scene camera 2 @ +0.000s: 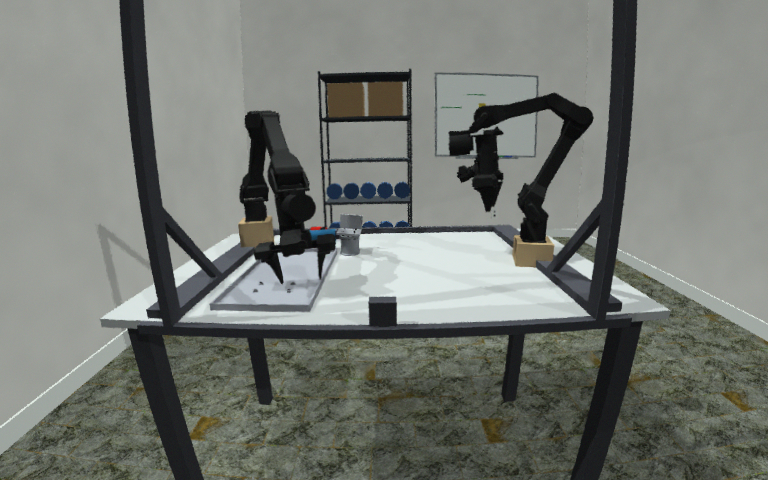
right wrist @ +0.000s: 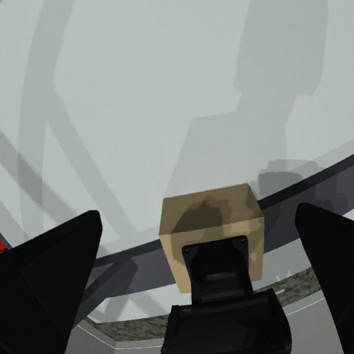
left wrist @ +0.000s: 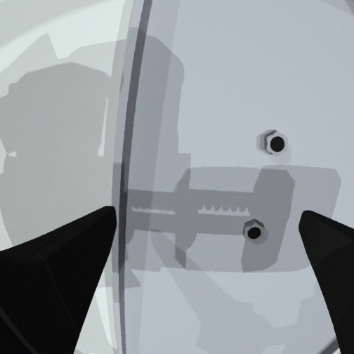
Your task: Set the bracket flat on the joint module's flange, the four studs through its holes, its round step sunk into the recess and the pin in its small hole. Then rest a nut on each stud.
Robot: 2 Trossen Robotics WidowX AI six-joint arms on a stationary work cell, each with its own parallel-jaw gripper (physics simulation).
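Where they show: left gripper, fingertip midpoint: (scene camera 2: 301,281); right gripper, fingertip midpoint: (scene camera 2: 490,209); left arm's base, origin of the base link: (scene camera 2: 255,219); right arm's base, origin of the base link: (scene camera 2: 533,239).
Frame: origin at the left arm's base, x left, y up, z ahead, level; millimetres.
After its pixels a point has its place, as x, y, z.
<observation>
The grey bracket (scene camera 2: 351,220) @[-112, -1, 309], with an upright plate, sits on top of the grey joint module (scene camera 2: 350,245) @[-167, -66, 296]; whether its step and pin are seated is too small to tell. Several small nuts (scene camera 2: 288,290) @[-428, -89, 117] lie on the tray (scene camera 2: 260,307) @[-511, -89, 62] (left wrist: 134,80). In the left wrist view one nut (left wrist: 269,144) lies above centre right, and another nut (left wrist: 254,223) is lower, between the fingertips and nearer the right-hand one. My left gripper (scene camera 2: 301,281) @[-393, -82, 148] (left wrist: 213,219) is open and empty, low over the tray. My right gripper (scene camera 2: 488,210) @[-318, 51, 675] (right wrist: 201,218) is open and empty, high above the table's right side.
A blue object (scene camera 2: 322,233) @[17, -67, 221] lies behind the tray, left of the module, with a red thing (scene camera 2: 316,228) @[107, -68, 203] beside it. A dark block (scene camera 2: 382,311) @[-640, -62, 294] stands at the table's front edge. Dark frame posts (scene camera 2: 148,169) @[-538, 207, -111] (scene camera 2: 616,169) @[-727, 193, 703] rise at both sides.
</observation>
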